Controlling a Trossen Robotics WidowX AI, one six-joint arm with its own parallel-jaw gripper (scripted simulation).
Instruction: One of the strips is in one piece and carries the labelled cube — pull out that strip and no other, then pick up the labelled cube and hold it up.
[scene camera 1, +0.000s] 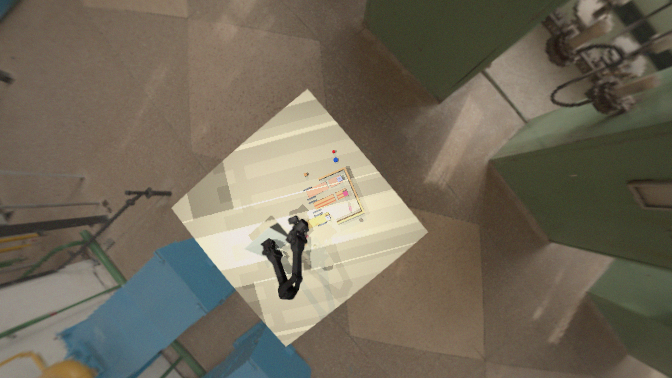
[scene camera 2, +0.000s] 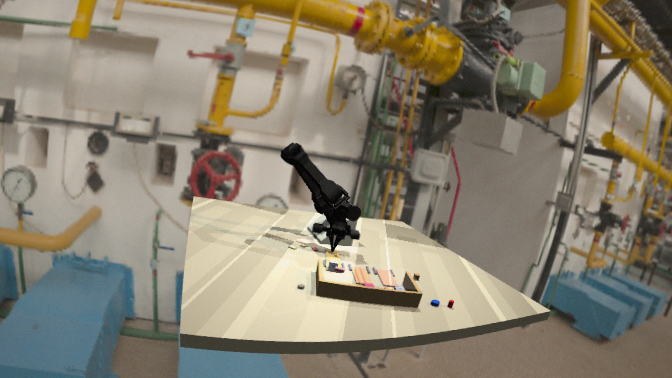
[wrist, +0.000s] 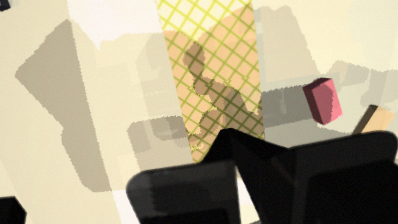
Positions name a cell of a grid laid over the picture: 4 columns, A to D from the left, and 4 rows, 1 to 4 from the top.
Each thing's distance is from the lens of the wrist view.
gripper (wrist: C3): 0.11 m
strip (wrist: C2): 0.10 m
